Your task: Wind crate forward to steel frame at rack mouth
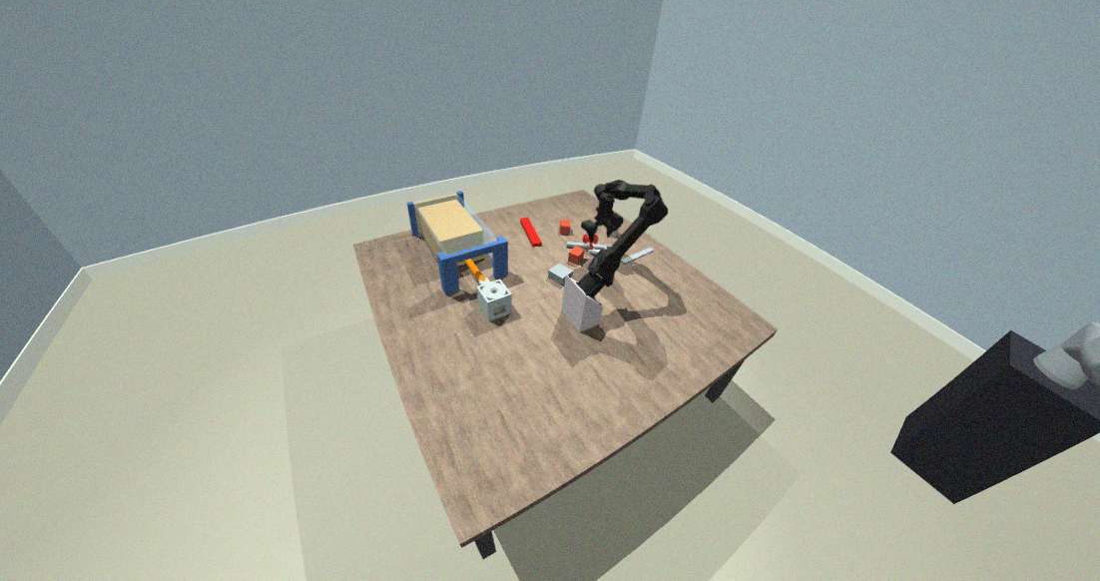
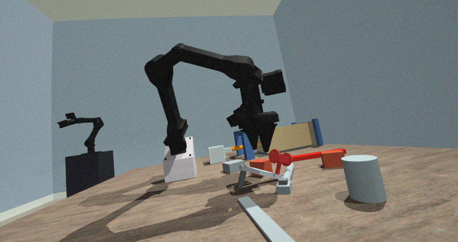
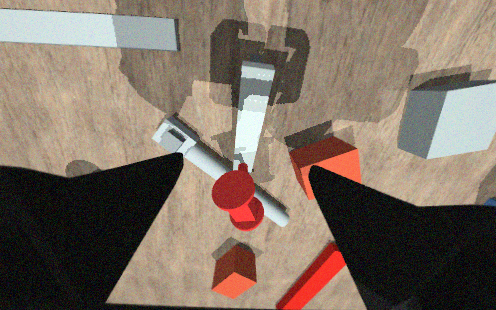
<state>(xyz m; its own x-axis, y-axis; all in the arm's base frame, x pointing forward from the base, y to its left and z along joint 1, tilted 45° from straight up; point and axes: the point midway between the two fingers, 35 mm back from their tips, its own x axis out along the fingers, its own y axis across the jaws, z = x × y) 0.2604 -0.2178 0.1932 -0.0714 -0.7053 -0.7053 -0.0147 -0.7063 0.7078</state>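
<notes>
Now: the winch handle 60 mm below my gripper tip and 10 mm ahead of it. Also, from my gripper tip: grey block (230 mm to the left, 70 mm below, 40 mm behind); flat grey strip (180 mm to the right, 90 mm below, 80 mm behind); red knob (50 mm ahead, 40 mm below).
</notes>
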